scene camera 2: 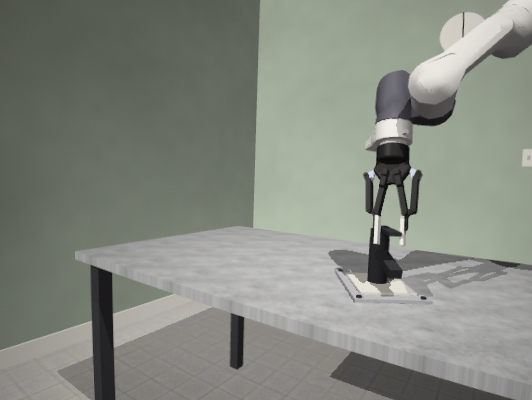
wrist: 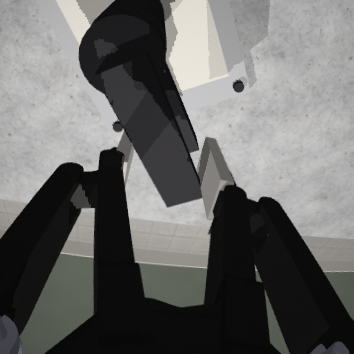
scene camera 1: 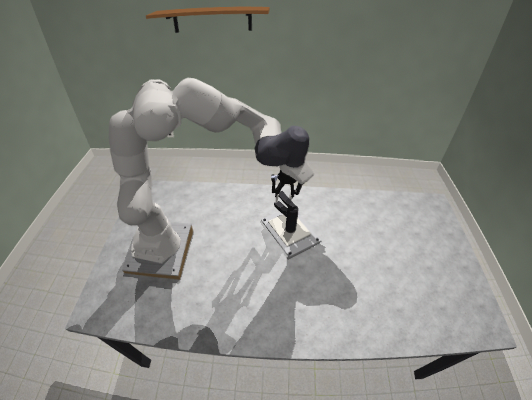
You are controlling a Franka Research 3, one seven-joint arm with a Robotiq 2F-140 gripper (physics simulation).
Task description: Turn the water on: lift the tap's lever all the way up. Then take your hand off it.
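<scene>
The black tap stands upright on a pale base plate. Its flat lever sticks out from the top and looks roughly level, above the shorter spout. My gripper points down and is shut on the lever near its free end. One pad is on each side of it; the right pad in the wrist view touches its edge. The left pad is partly hidden behind the lever.
The tap's plate lies on a grey table. The arm's own base stands to the left in scene camera 1. A wooden shelf hangs on the back wall, well away from the arm.
</scene>
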